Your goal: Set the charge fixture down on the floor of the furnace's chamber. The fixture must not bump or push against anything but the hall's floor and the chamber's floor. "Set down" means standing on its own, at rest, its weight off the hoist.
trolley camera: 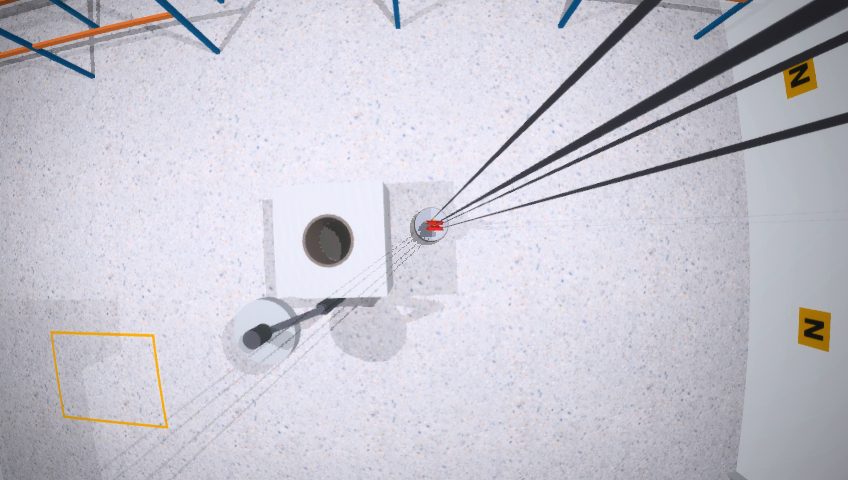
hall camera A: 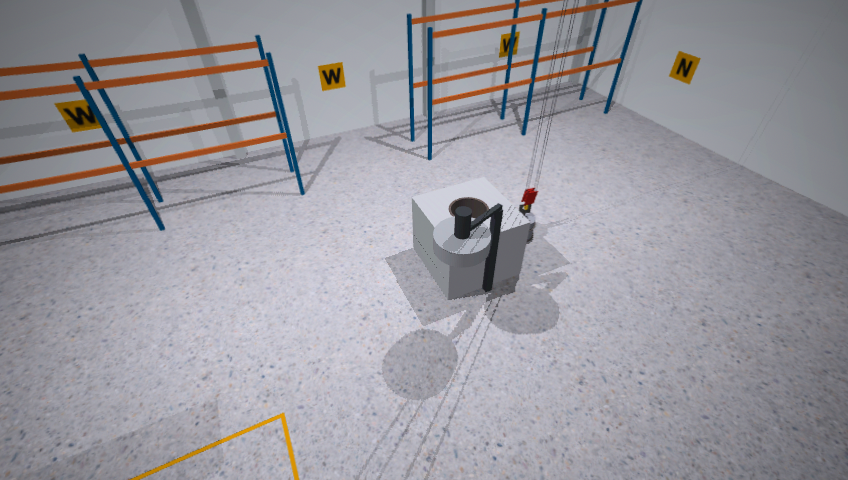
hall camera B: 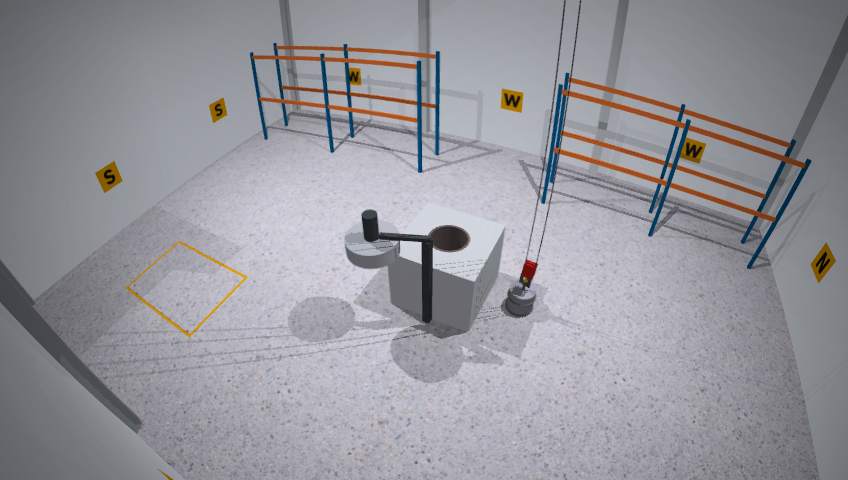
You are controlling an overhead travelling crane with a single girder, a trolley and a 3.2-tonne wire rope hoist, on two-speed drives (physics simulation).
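Observation:
The charge fixture (hall camera A: pixel 531 229) (hall camera B: pixel 520 304) (trolley camera: pixel 423 216) is a small grey drum with a round top plate. It hangs upright from my hook (hall camera A: pixel 525 209) (hall camera B: pixel 525 281) (trolley camera: pixel 434 225), under the red block, beside the furnace and low over the hall floor; any gap below it is too small to tell. In hall camera A the furnace hides most of it. The furnace (hall camera A: pixel 430 234) (hall camera B: pixel 409 290) (trolley camera: pixel 291 208) is a pale box with a round, dark chamber opening (hall camera A: pixel 468 207) (hall camera B: pixel 449 239) (trolley camera: pixel 327 240) in its top. The chamber's floor is partly visible in the trolley view.
The furnace lid (hall camera A: pixel 445 240) (hall camera B: pixel 371 253) (trolley camera: pixel 273 309) is swung aside on a black post and arm (hall camera A: pixel 493 255) (hall camera B: pixel 426 279) (trolley camera: pixel 297 320), leaving the opening uncovered. A yellow floor outline (hall camera A: pixel 289 443) (hall camera B: pixel 158 311) (trolley camera: pixel 160 380) lies beyond the lid. Blue-orange racks (hall camera A: pixel 429 95) (hall camera B: pixel 419 118) stand along the W wall.

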